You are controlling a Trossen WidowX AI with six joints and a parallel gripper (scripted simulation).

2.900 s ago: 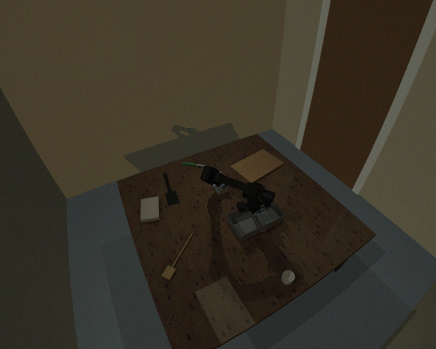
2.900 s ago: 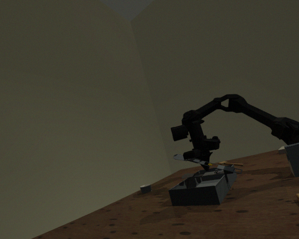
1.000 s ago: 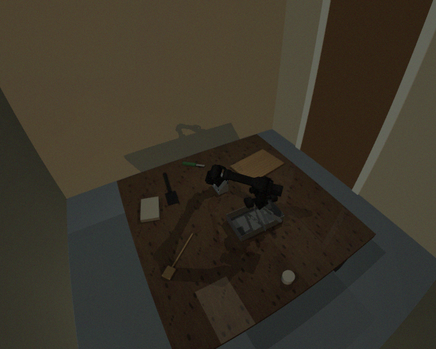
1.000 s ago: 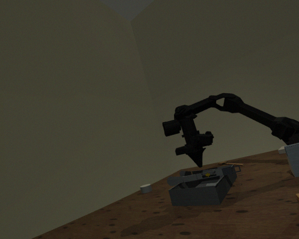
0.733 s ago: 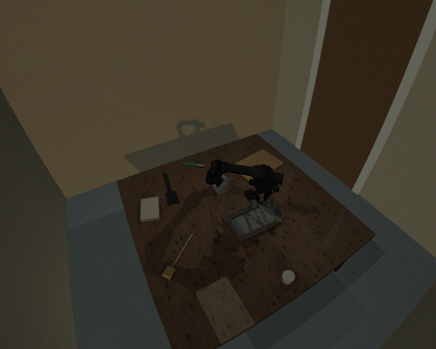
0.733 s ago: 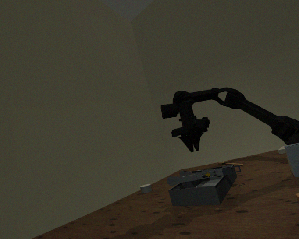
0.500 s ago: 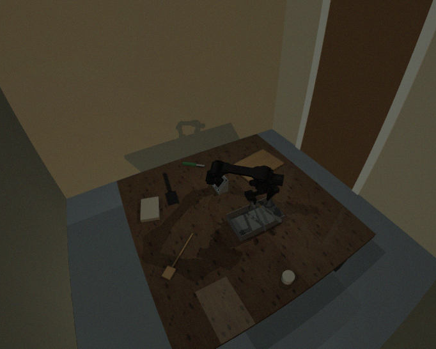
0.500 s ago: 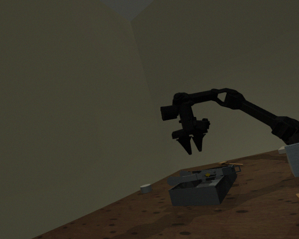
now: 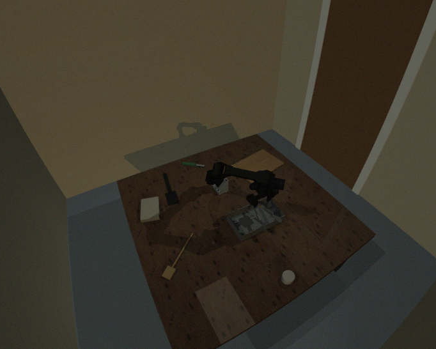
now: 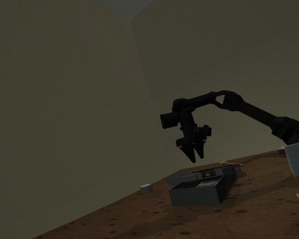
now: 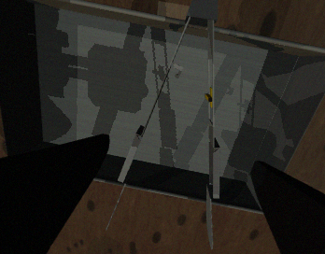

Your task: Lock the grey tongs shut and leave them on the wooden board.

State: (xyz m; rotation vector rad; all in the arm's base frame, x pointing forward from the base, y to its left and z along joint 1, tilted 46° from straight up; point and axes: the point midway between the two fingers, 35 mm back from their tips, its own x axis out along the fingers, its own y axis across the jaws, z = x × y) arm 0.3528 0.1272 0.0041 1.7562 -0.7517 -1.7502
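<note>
My gripper tip is 60 mm above the yellow slider piece, 30 mm past it and 20 mm to the right of it. From my gripper tip the other things lie so: white cylinder (400 mm ahead, 110 mm below, 100 mm to the right); then wooden board (410 mm behind, 290 mm to the left, 120 mm below); then grey roasting tin (100 mm below, 30 mm to the right).
</note>
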